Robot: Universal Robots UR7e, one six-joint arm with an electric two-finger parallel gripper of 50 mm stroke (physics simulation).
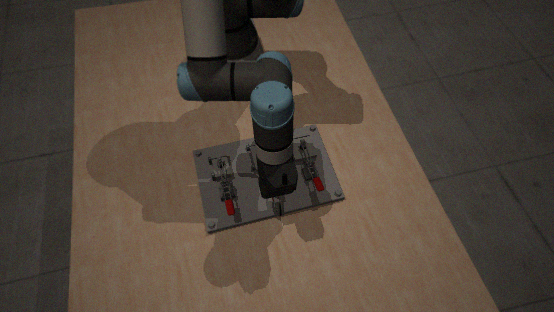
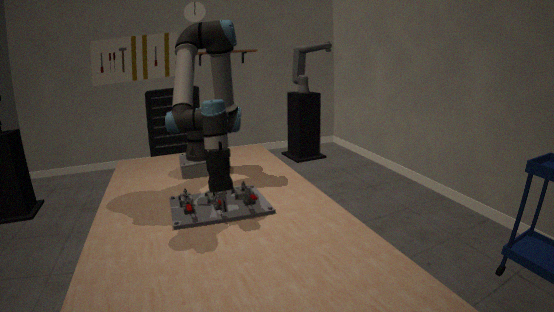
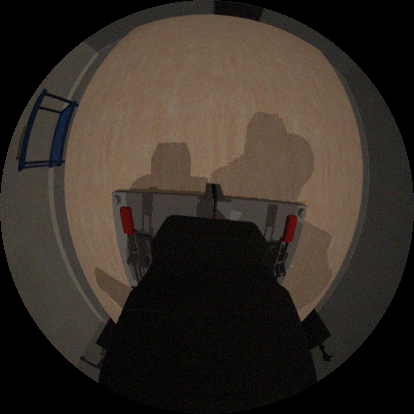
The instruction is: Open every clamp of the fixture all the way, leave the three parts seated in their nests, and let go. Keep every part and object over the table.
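Frame: origin at the arm's base, x right, y ahead, z up, level; metres.
Seen in the pictures: gripper, fingertip midpoint: (image 1: 279, 212) (image 2: 224, 211) (image 3: 211, 191); arm's base, origin of the base link: (image 1: 233, 41) (image 2: 201, 156).
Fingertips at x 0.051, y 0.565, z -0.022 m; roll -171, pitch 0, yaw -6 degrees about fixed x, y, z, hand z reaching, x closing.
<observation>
Offsets run from my fingertips to a thing's middle. Level surfaces: height alone.
A grey fixture plate (image 1: 329, 170) (image 2: 263, 207) (image 3: 173, 206) lies in the middle of the wooden table {dz -0.046 m} (image 1: 135, 252). The left clamp {dx +0.103, dy -0.106, dz +0.000 m} (image 1: 229, 207) (image 2: 188, 208) (image 3: 126, 220) and the right clamp {dx -0.117, dy -0.091, dz -0.003 m} (image 1: 318, 184) (image 2: 253, 197) (image 3: 290, 228) have red handles that lie flat toward the plate's front edge. My gripper (image 1: 277, 207) (image 2: 224, 194) (image 3: 211, 191) is shut, with its fingers pressed together. It points down over the middle clamp near the plate's front edge. The gripper body hides most of that clamp; only a sliver of red {dx -0.007, dy -0.100, dz -0.004 m} (image 2: 219, 202) shows. The parts in the nests are too small to make out.
The arm's base block (image 2: 191, 166) stands on the table behind the plate. A blue cart (image 2: 538, 217) (image 3: 46, 131) stands on the floor far to the right. A black pedestal (image 2: 303, 124) with another arm stands by the back wall.
</observation>
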